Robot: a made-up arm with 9 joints. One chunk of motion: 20 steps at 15 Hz.
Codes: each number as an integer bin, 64 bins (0 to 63) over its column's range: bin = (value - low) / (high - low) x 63, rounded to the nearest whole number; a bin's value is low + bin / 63 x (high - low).
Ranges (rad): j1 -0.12..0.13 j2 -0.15..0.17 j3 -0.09..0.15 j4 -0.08..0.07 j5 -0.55..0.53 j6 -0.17..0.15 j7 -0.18..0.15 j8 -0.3..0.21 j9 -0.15..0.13
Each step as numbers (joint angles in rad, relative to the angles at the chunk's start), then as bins.
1 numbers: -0.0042 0.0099 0.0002 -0.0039 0.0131 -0.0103 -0.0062 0.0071 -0.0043
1 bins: 29 31 24 32 33 31 33 38 33
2 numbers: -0.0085 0.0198 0.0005 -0.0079 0.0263 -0.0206 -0.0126 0.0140 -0.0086
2 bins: 28 33 24 30 34 29 32 39 32
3 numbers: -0.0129 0.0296 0.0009 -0.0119 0.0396 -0.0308 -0.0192 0.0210 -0.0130
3 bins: 27 35 24 29 34 27 31 40 31
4 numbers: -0.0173 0.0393 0.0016 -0.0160 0.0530 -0.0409 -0.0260 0.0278 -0.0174
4 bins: 26 37 24 27 35 25 29 40 30
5 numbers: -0.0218 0.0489 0.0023 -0.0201 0.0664 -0.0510 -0.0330 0.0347 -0.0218
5 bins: 25 39 24 25 36 23 28 41 29
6 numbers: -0.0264 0.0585 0.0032 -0.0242 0.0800 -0.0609 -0.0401 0.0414 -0.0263
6 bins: 24 41 24 23 37 21 27 42 28
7 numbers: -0.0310 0.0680 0.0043 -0.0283 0.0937 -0.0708 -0.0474 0.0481 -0.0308
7 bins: 22 43 25 22 38 20 25 43 27
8 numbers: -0.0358 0.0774 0.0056 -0.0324 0.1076 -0.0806 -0.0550 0.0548 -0.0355
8 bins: 21 45 25 20 38 18 24 44 26
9 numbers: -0.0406 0.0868 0.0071 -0.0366 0.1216 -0.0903 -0.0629 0.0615 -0.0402
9 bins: 20 47 25 18 39 16 22 45 25
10 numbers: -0.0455 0.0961 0.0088 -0.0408 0.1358 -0.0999 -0.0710 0.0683 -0.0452
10 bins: 19 48 26 16 40 14 21 45 24
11 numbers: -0.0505 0.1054 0.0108 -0.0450 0.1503 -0.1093 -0.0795 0.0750 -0.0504
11 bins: 18 50 26 15 41 12 19 46 22
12 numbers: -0.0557 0.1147 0.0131 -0.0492 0.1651 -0.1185 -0.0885 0.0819 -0.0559
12 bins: 16 52 27 13 42 10 17 47 21
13 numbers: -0.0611 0.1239 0.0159 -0.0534 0.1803 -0.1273 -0.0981 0.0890 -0.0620
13 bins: 15 54 28 11 43 8 16 48 20
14 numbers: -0.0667 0.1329 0.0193 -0.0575 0.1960 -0.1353 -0.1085 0.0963 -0.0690
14 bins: 13 56 29 9 44 7 14 49 18
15 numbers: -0.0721 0.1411 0.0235 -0.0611 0.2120 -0.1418 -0.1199 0.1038 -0.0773
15 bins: 12 57 30 8 44 6 11 50 16
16 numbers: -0.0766 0.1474 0.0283 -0.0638 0.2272 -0.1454 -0.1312 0.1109 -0.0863
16 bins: 11 59 31 7 45 5 9 51 14
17 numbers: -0.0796 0.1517 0.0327 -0.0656 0.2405 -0.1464 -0.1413 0.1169 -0.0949
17 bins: 10 59 32 6 46 5 7 51 12
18 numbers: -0.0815 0.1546 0.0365 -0.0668 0.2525 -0.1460 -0.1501 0.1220 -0.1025
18 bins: 10 60 33 6 47 5 6 52 11
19 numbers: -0.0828 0.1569 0.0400 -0.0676 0.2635 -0.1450 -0.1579 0.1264 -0.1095
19 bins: 9 60 34 5 47 5 4 53 9
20 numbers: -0.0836 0.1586 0.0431 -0.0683 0.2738 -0.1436 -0.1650 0.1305 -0.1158
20 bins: 9 61 35 5 48 5 3 53 8
